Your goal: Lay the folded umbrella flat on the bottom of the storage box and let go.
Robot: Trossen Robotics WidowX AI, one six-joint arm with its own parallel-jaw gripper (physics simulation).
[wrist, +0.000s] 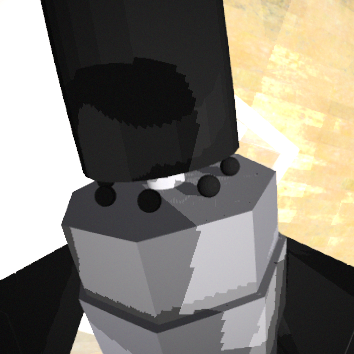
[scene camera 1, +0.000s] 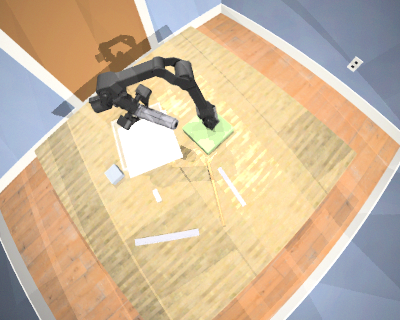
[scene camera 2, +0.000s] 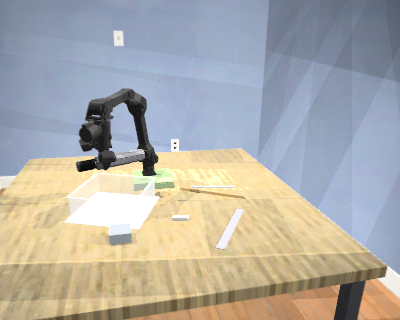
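Seen in the pictures: gripper, fingertip midpoint: [wrist: 179,243] [scene camera 1: 144,113] [scene camera 2: 104,166]; arm's base at its link origin: [scene camera 1: 210,122] [scene camera 2: 148,173].
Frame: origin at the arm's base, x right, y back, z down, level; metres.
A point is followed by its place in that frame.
Note:
The folded umbrella [scene camera 1: 157,117] @[x 0.127, y -0.185, z -0.174 m] [scene camera 2: 129,158] @[x 0.118, y -0.202, z -0.152 m] [wrist: 167,270] @[x 0.242, y -0.214, z -0.173 m] has a grey faceted body and a black cylindrical end. My gripper [scene camera 1: 135,107] [scene camera 2: 106,159] @[x 0.221, y -0.196, z -0.128 m] [wrist: 179,243] @[x 0.221, y -0.196, z -0.128 m] is shut on its grey body, with one finger on each side. The umbrella lies nearly level, its black end a little lower in the second scene view. It hangs over the back part of the storage box [scene camera 1: 150,150] @[x 0.150, y -0.296, z 0.029 m] [scene camera 2: 112,212] @[x 0.216, y -0.401, z -0.018 m] [wrist: 30,150] @[x 0.223, y -0.281, z 0.029 m], above the rim. The box has a white bottom and see-through walls. The black end is largely hidden by the arm in the first scene view.
A green slab [scene camera 1: 207,141] @[x -0.052, y -0.090, z 0.000 m] [scene camera 2: 164,183] @[x -0.047, y -0.129, z 0.009 m] lies beside the box at the arm's base. A grey-blue block [scene camera 1: 114,174] @[x 0.194, y -0.500, z -0.003 m] [scene camera 2: 120,234] @[x 0.206, y -0.535, z -0.001 m] and a small white piece [scene camera 1: 157,195] @[x -0.033, y -0.436, z 0.021 m] [scene camera 2: 180,218] @[x -0.027, y -0.448, z 0.024 m] lie nearby. A thin wooden stick [scene camera 1: 216,192] @[x -0.234, y -0.250, z 0.021 m] and pale strips [scene camera 1: 231,186] @[x -0.271, y -0.184, z 0.031 m] [scene camera 1: 167,237] @[x -0.193, y -0.548, z 0.031 m] lie farther off.

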